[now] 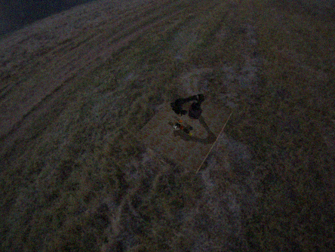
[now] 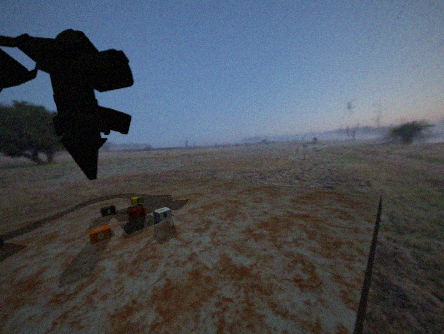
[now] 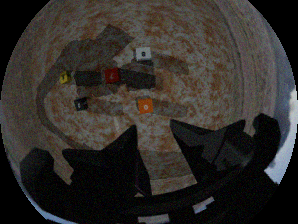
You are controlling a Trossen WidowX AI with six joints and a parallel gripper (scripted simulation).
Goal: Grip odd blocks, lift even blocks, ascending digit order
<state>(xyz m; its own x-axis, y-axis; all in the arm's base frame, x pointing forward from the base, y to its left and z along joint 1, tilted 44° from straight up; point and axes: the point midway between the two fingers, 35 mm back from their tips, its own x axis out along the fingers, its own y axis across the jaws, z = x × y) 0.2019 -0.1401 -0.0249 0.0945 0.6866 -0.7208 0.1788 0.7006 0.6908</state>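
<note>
The dark block is 60 mm ahead of my gripper tip, 170 mm to the left of it and 110 mm below it. Round my gripper tip: orange block: 110 mm below; red block: 90 mm ahead, 60 mm to the left, 110 mm below; white block: 120 mm ahead, 30 mm to the right, 110 mm below.
</note>
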